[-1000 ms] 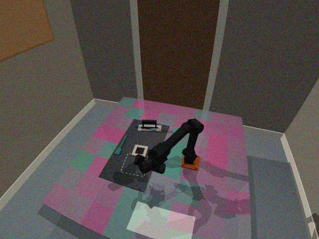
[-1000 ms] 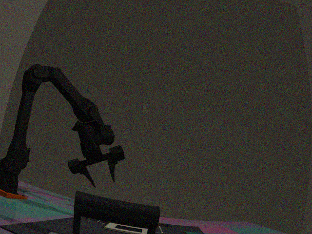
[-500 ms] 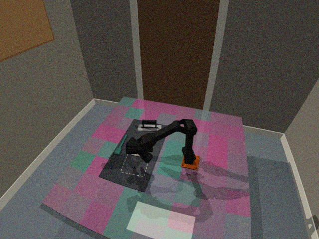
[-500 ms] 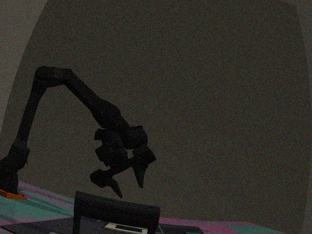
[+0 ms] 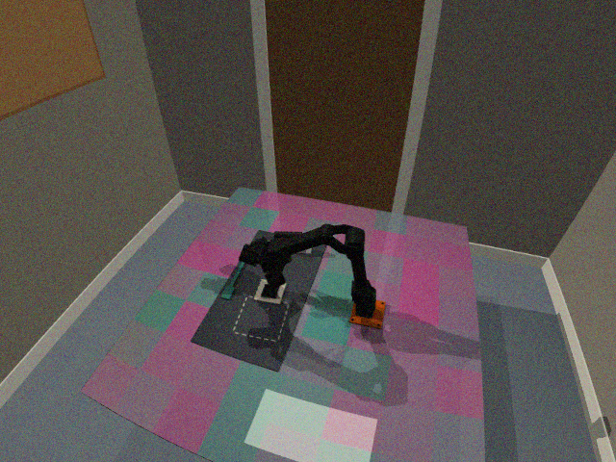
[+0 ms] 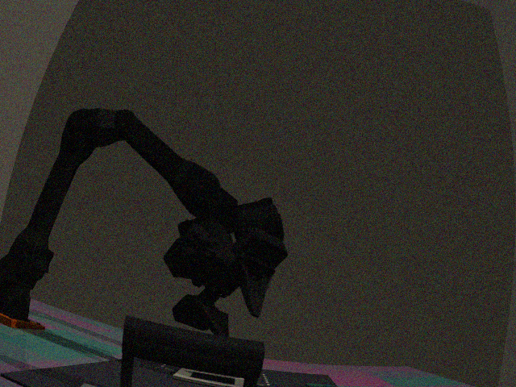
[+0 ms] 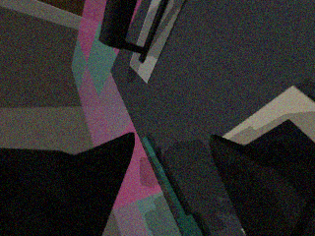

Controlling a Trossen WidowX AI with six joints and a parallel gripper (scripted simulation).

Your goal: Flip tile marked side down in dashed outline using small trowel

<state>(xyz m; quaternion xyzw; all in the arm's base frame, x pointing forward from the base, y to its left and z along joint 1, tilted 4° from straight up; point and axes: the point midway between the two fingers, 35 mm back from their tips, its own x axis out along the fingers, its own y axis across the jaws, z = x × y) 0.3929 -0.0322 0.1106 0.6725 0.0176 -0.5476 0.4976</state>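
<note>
My gripper tip is now 11 cm above the dark mat, 5 cm to the right of it and 1 cm past it. The rest, counted from my gripper tip: teal trowel 13 cm ahead, 9 cm below, 7 cm to the left; then tile 9 cm below, 6 cm to the left, 3 cm behind.
</note>
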